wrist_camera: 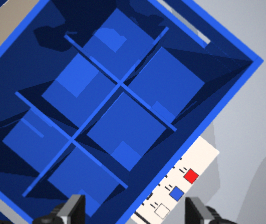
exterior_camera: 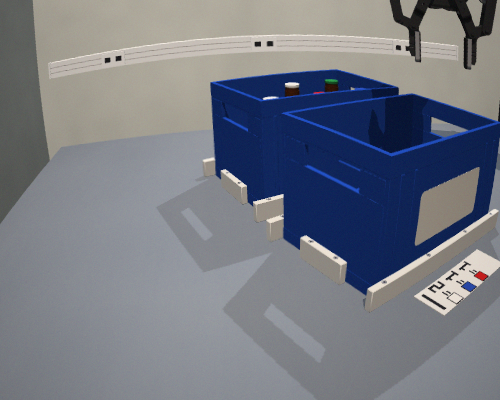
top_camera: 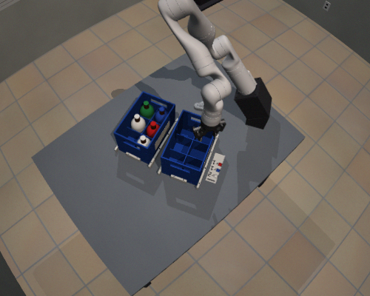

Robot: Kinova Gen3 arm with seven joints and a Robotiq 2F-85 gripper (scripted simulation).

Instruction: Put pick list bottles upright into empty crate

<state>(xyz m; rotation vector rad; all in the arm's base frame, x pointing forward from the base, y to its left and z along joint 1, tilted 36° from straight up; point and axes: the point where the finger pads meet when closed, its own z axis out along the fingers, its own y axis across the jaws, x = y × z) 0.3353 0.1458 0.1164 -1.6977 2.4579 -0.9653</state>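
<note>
Now: the white bottle 340 mm to the right of my hand, 190 mm below it and 110 mm ahead of it. Round my hand: pick list: 270 mm below, 60 mm to the left, 30 mm behind; red-label bottle: 260 mm to the right, 190 mm below, 80 mm ahead; blue-label bottle: 290 mm to the right, 190 mm below, 10 mm behind.
</note>
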